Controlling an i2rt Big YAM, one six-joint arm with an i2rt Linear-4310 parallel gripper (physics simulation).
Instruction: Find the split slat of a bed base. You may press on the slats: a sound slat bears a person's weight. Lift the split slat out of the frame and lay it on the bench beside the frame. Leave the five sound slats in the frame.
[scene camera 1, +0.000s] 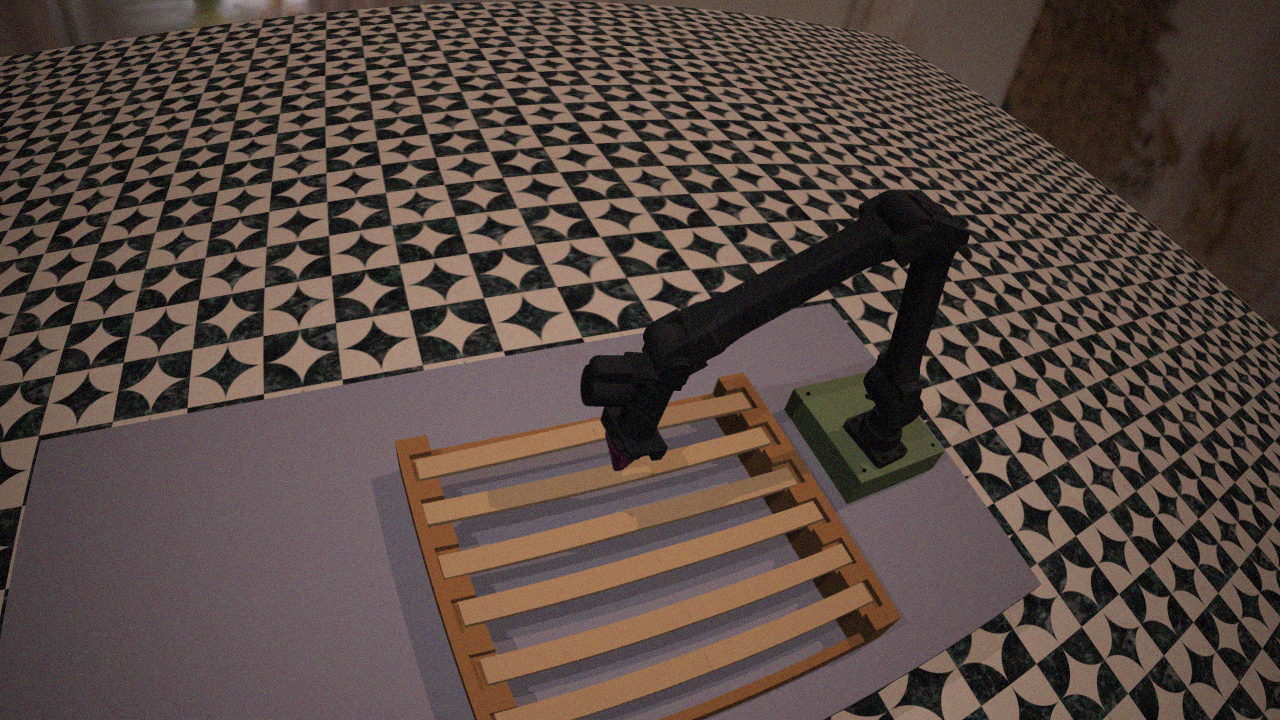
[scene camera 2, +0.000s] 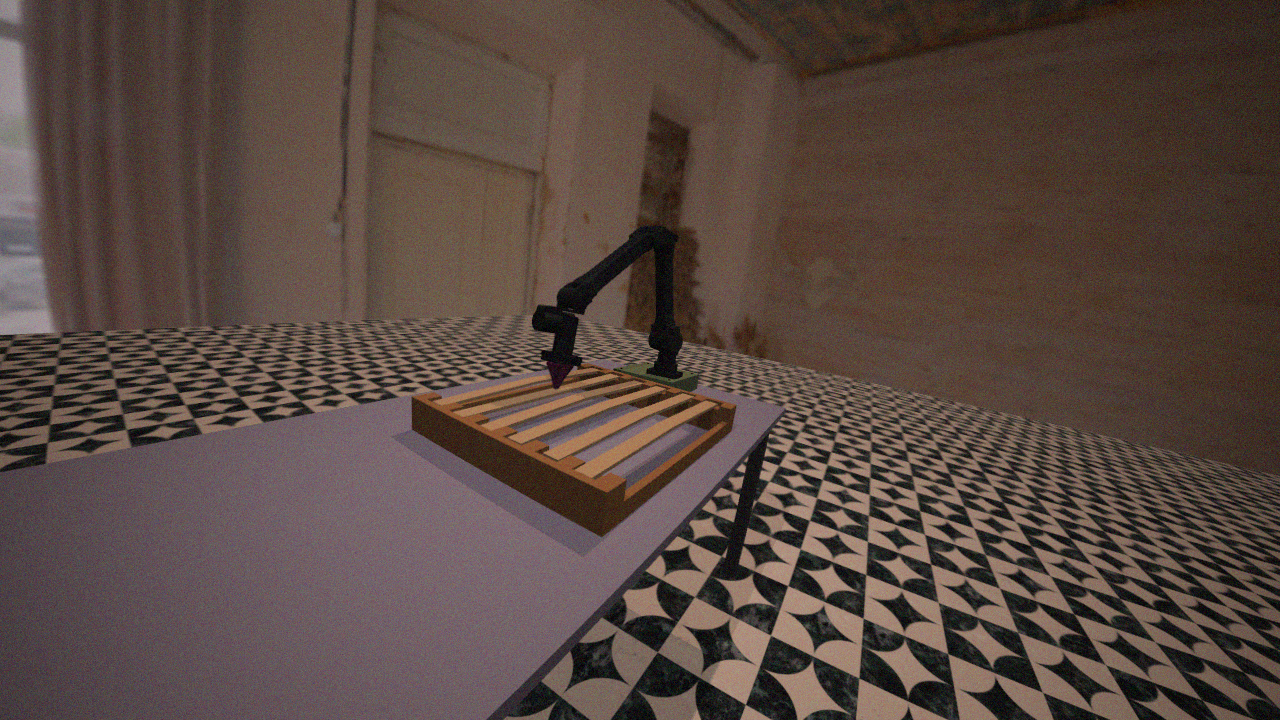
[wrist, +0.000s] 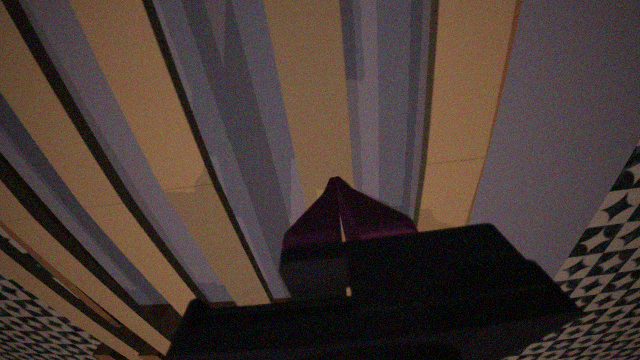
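My gripper (scene camera 1: 619, 465) (scene camera 2: 558, 386) (wrist: 335, 183) is shut and empty, pointing down with its purple tips over the middle of the second slat (scene camera 1: 537, 489) (wrist: 315, 100) from the far side. I cannot tell whether the tips touch it. Six pale wooden slats lie across the brown frame (scene camera 1: 433, 537) (scene camera 2: 510, 458), among them the far slat (scene camera 1: 510, 451) (wrist: 465, 100), the third slat (scene camera 1: 554, 535) (wrist: 150, 100) and the fourth slat (scene camera 1: 626, 573). In the wrist view, thin lines cross the far and third slats; the second slat's part under my gripper is hidden. No split is plain.
The frame stands on the lilac-grey bench (scene camera 1: 223, 555) (scene camera 2: 268, 555), which extends to the left of it. The arm's green base block (scene camera 1: 836, 402) (scene camera 2: 684, 381) stands close to the frame's right rail. The bench's long edge runs close along the frame's near side.
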